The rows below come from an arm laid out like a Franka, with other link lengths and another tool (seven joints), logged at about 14 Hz.
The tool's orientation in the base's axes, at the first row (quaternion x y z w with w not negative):
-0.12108, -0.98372, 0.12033, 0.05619
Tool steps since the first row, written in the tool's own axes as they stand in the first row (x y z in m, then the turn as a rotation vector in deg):
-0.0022, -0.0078, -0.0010, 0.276, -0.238, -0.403
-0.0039, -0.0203, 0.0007, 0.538, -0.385, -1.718
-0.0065, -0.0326, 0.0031, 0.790, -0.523, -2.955
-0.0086, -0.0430, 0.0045, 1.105, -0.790, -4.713
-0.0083, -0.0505, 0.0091, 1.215, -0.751, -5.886
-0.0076, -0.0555, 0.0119, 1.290, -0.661, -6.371
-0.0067, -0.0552, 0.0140, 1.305, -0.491, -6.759
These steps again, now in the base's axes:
0.0005, -0.0077, 0.0027, -0.263, -0.065, 0.471
-0.0009, -0.0203, 0.0041, -0.365, 0.156, 1.798
-0.0015, -0.0330, 0.0046, -0.467, 0.366, 3.046
-0.0020, -0.0437, 0.0057, -0.585, 0.586, 4.834
-0.0046, -0.0517, 0.0032, -0.518, 0.912, 5.965
-0.0068, -0.0568, 0.0018, -0.503, 1.124, 6.417
-0.0079, -0.0568, -0.0002, -0.425, 1.374, 6.750

